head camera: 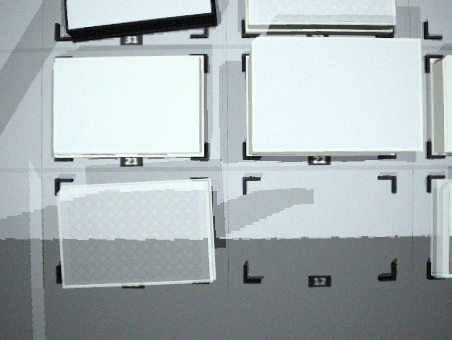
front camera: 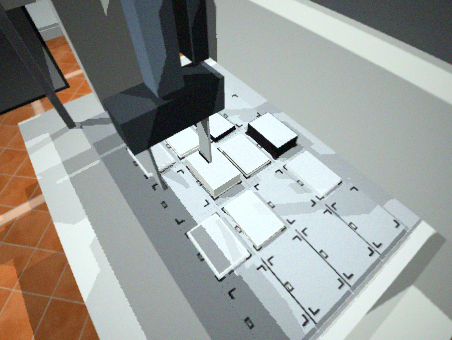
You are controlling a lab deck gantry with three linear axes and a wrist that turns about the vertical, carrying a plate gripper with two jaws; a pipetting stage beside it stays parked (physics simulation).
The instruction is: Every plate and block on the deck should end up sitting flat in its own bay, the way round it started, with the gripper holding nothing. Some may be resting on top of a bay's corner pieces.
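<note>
My gripper is open and empty, its jaws above the deck near bay 12; it does not show in the head view. The plate in bay 11 is slightly turned and overlaps some corner pieces. The dark-sided plate in bay 31 is also slightly turned, its lower left over a corner piece. The plate in bay 21, the tall white block in bay 22 and the plate in bay 32 look square. I cannot tell every plate's seating height.
A clear-topped plate is in bay 13 and a white plate in bay 23. A tall dark-sided block and another white plate stand along the wall side. The gantry column hides part of the deck.
</note>
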